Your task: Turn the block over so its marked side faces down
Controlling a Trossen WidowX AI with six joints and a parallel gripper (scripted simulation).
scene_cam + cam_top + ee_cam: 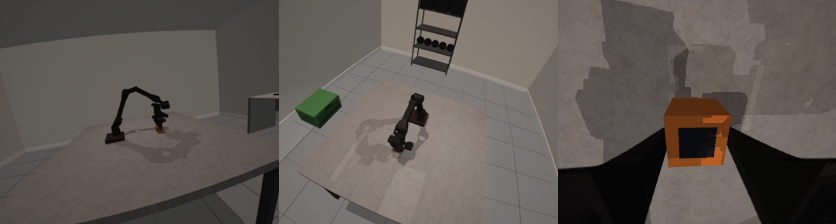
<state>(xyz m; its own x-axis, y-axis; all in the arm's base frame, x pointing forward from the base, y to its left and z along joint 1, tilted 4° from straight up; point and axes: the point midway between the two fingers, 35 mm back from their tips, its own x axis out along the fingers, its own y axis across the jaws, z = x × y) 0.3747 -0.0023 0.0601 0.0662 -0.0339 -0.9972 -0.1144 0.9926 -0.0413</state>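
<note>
Right now the orange block is 1 cm above my gripper tip.
</note>
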